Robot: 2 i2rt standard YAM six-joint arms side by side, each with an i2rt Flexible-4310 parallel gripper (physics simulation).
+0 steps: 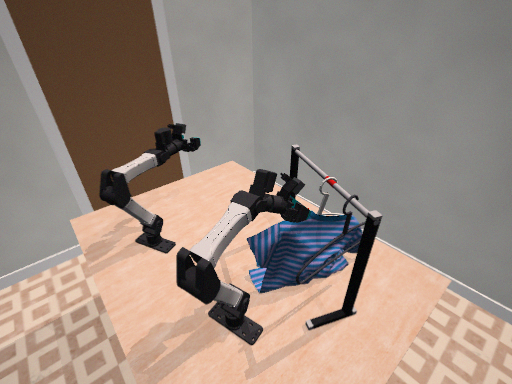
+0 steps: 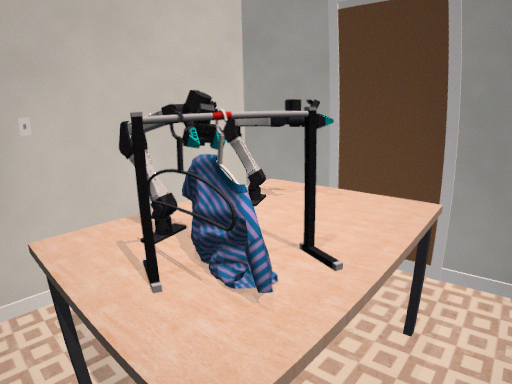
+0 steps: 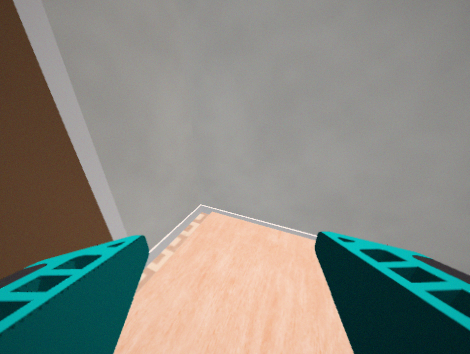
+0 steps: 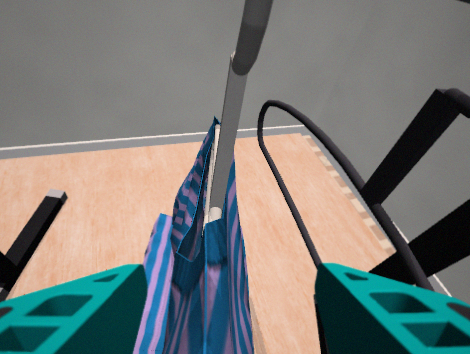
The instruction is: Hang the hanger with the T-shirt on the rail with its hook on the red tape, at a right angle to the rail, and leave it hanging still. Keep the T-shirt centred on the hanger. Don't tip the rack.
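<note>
The white hanger [image 1: 323,204] [image 2: 220,150] [image 4: 227,145] has its hook over the rail [image 1: 310,165] [image 2: 270,115] at the red tape [image 1: 332,181] [image 2: 216,115]. It looks roughly crosswise to the rail; the exact angle is unclear. The striped T-shirt [image 1: 295,250] [image 2: 220,215] [image 4: 220,305] is on it, its lower end bunched at the table. Centring is hard to judge. My right gripper [image 1: 302,209] [image 2: 205,141] [image 4: 231,276] is open, on the arms' side of the hanger, holding nothing. My left gripper [image 1: 191,140] [image 3: 232,241] is open and empty, far to the left.
A black hanger [image 1: 346,222] [image 2: 180,155] [image 4: 291,204] hangs on the rail beside the T-shirt, slanted and close to the cloth. The rack [image 1: 361,265] [image 2: 310,185] stands upright on the table [image 1: 400,300] [image 2: 350,220], its black posts at both ends of the rail.
</note>
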